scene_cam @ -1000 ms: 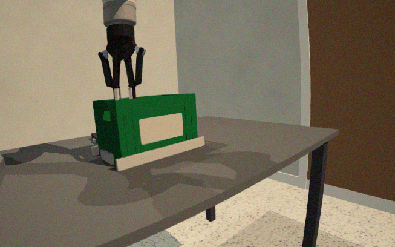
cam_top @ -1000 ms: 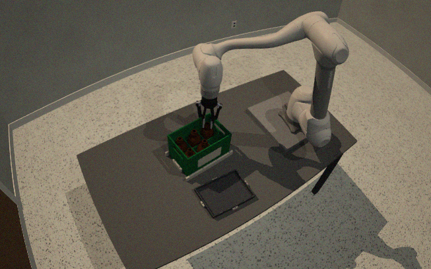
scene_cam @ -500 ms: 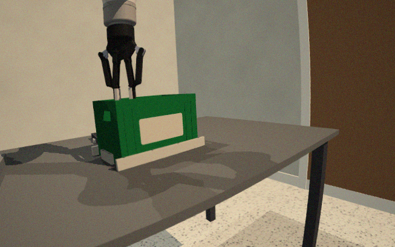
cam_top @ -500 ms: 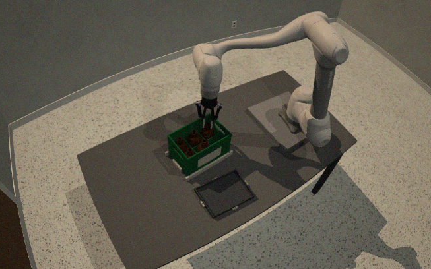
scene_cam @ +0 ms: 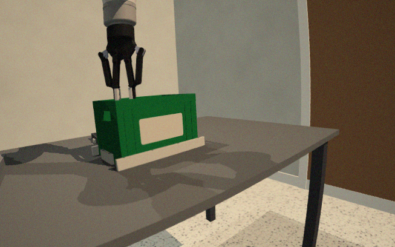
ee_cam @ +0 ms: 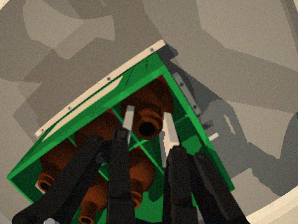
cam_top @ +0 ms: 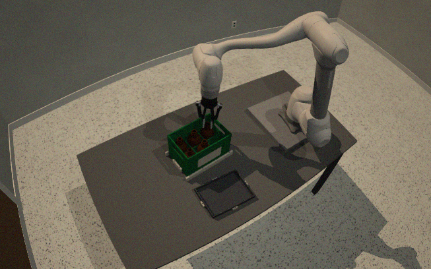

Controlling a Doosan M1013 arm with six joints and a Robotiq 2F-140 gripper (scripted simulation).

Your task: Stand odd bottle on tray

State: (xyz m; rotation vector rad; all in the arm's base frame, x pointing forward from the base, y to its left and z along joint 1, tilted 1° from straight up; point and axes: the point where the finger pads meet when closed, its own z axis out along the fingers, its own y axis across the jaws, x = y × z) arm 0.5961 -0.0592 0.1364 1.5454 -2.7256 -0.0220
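My gripper is now 150 mm short of the bottle, 130 mm to the right of it and 90 mm above it. Round my hand: crate (70 mm ahead, 60 mm to the left, 90 mm below); then black tray (50 mm ahead, 350 mm to the left, 160 mm below).
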